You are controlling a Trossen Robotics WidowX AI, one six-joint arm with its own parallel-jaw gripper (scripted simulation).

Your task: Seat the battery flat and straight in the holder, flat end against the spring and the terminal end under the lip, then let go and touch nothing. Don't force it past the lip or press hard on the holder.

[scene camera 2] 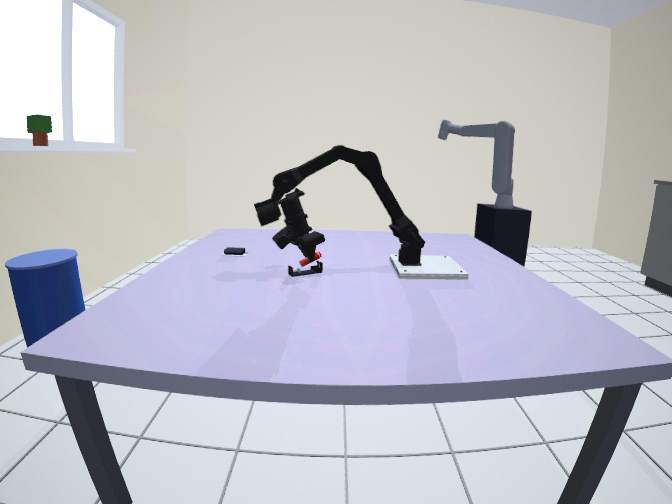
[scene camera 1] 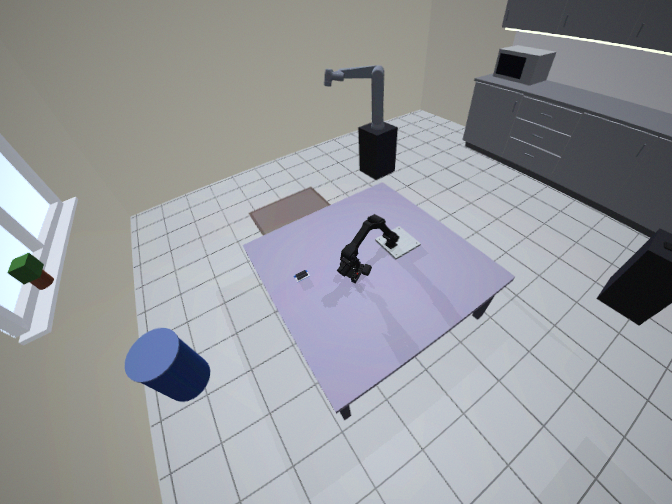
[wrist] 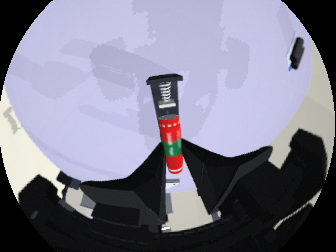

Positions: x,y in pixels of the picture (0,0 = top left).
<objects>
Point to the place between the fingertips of my gripper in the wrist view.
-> At 171,143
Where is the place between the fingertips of my gripper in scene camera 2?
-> At 310,261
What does my gripper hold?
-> A battery.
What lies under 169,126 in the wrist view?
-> A battery.
</objects>
